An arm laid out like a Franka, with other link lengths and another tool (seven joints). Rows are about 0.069 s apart.
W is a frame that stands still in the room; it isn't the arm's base.
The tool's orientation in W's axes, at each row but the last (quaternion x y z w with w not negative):
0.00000, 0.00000, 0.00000, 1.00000
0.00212, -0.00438, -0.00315, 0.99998
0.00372, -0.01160, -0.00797, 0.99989
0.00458, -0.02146, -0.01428, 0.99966
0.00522, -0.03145, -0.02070, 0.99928
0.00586, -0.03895, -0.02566, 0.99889
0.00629, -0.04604, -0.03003, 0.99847
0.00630, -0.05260, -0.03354, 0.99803
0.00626, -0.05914, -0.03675, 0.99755
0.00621, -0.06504, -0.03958, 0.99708
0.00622, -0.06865, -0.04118, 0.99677
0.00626, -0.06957, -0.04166, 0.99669
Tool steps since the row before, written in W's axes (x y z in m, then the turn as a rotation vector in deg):
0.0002, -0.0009, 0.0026, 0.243, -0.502, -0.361
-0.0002, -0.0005, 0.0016, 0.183, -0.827, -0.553
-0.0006, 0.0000, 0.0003, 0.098, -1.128, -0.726
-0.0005, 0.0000, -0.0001, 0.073, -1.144, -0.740
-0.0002, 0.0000, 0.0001, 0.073, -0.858, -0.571
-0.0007, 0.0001, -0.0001, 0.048, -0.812, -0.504
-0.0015, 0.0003, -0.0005, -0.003, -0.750, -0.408
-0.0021, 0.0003, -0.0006, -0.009, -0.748, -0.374
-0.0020, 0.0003, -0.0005, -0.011, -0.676, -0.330
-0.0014, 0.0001, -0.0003, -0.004, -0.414, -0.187
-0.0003, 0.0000, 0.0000, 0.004, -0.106, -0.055
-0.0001, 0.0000, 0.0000, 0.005, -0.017, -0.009
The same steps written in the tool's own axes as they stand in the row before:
0.0002, -0.0009, 0.0026, 0.243, -0.502, -0.361
-0.0002, -0.0005, 0.0016, 0.183, -0.828, -0.551
-0.0006, 0.0000, 0.0003, 0.099, -1.132, -0.720
-0.0005, 0.0000, -0.0001, 0.074, -1.149, -0.733
-0.0002, 0.0000, 0.0001, 0.073, -0.861, -0.567
-0.0007, 0.0001, 0.0000, 0.051, -0.815, -0.498
-0.0016, 0.0002, -0.0004, 0.005, -0.755, -0.399
-0.0022, 0.0002, -0.0004, 0.003, -0.753, -0.364
-0.0021, 0.0001, -0.0003, 0.000, -0.680, -0.321
-0.0014, 0.0000, -0.0001, 0.005, -0.416, -0.182
-0.0003, 0.0000, 0.0000, 0.005, -0.106, -0.054
-0.0001, 0.0000, 0.0000, 0.005, -0.017, -0.009

